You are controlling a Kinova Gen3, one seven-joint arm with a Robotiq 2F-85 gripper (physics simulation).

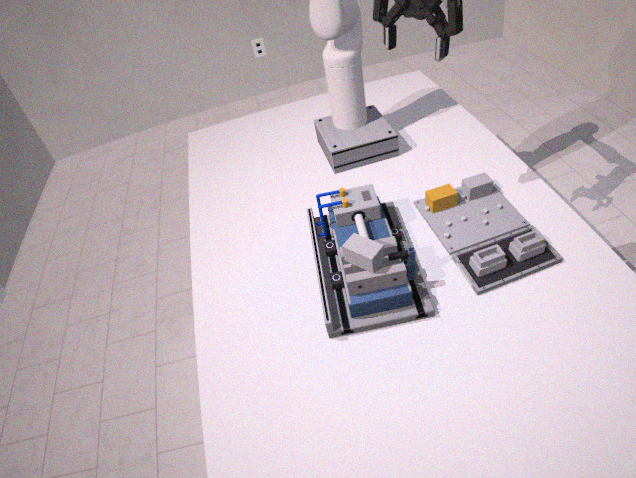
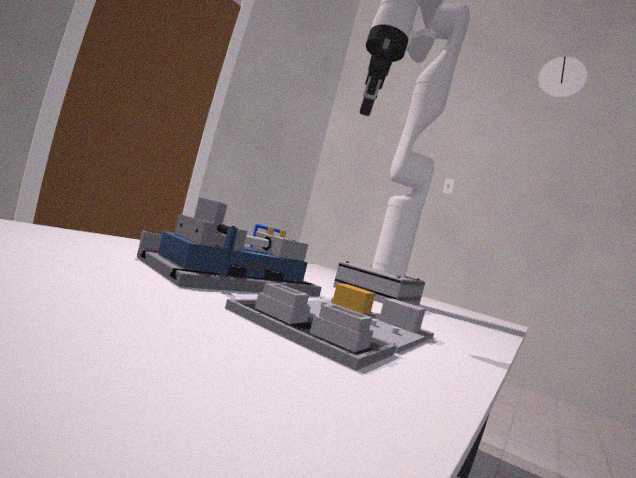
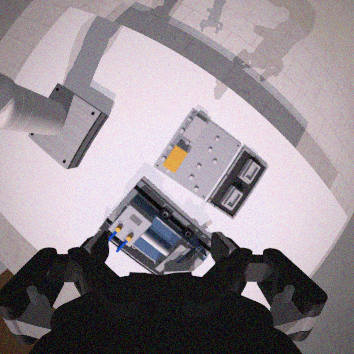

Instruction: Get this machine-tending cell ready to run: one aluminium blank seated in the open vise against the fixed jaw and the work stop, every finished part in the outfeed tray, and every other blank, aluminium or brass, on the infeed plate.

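Where they show: gripper, between the fingertips: (image 1: 414,53) (image 2: 366,107) (image 3: 159,243); arm's base, origin of its link: (image 1: 350,121) (image 2: 388,272) (image 3: 52,118).
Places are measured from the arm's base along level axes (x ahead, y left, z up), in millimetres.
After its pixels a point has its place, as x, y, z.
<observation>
My gripper (image 1: 415,47) {350, 61, 299} (image 2: 366,110) {350, 61, 299} (image 3: 159,243) {350, 61, 299} is open and empty, high above the table. A grey aluminium blank (image 1: 362,251) {523, -98, 64} (image 2: 209,210) {529, -70, 46} lies skewed and tilted on top of the vise (image 1: 380,303) {571, -86, -22} (image 2: 190,254) {569, -30, -25} (image 3: 167,232) {438, -38, -8}, over its jaws, near the black-tipped work stop (image 1: 398,254) {517, -36, 27}. A brass blank (image 1: 441,198) {351, 113, -26} (image 2: 353,298) {350, 130, -39} (image 3: 175,159) {335, 120, -24} and another aluminium blank (image 1: 479,186) {341, 206, -27} (image 2: 402,314) {340, 218, -39} (image 3: 196,128) {326, 213, -24} stand on the infeed plate (image 1: 473,228) {425, 155, -60} (image 3: 220,172) {456, 172, -60}. Two pocketed finished parts (image 1: 488,261) {539, 129, -30} (image 1: 528,246) {530, 218, -31} (image 2: 281,303) {541, 151, -43} (image 2: 341,328) {532, 238, -43} sit in the outfeed tray (image 1: 519,278) {570, 184, -65} (image 2: 287,334) {568, 196, -64}.
The robot base (image 1: 359,141) {109, -2, 0} (image 3: 75,130) {87, 18, 0} stands behind the vise and plate. Blue air lines (image 1: 319,208) {361, -144, 36} with yellow fittings rise at the vise's rear cylinder block (image 1: 354,208) {376, -79, 28}. Small pins dot the infeed plate. The outfeed tray adjoins the plate's front edge.
</observation>
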